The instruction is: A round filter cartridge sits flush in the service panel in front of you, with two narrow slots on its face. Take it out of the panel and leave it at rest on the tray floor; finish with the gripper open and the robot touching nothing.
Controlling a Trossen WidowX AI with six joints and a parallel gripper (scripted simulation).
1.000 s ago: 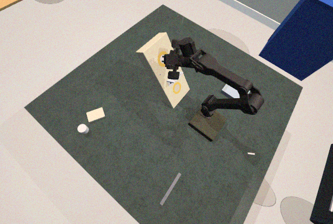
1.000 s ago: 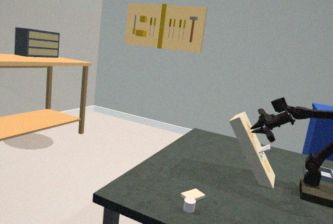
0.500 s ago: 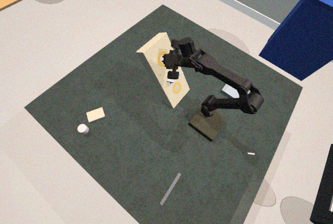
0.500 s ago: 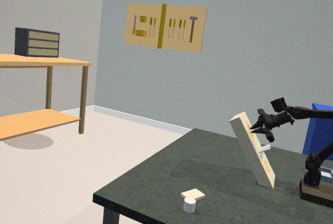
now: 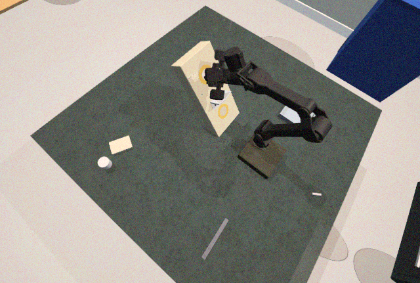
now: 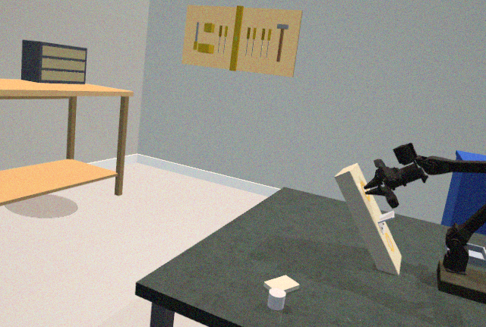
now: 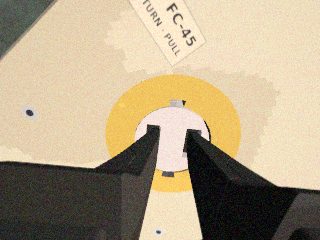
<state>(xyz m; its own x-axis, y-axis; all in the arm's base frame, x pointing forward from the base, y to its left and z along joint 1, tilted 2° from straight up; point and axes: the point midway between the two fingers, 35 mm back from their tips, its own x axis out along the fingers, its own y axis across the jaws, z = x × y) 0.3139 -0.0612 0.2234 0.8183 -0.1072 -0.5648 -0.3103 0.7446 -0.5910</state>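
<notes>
My gripper tip is now 1 cm short of the round filter cartridge and 1 cm above it. Round my gripper tip: cream service panel (4 cm behind, 1 cm to the left, 8 cm below); then cream block (21 cm ahead, 38 cm to the left, 24 cm below); then white bracket (9 cm behind, 1 cm to the left, 10 cm below).
</notes>
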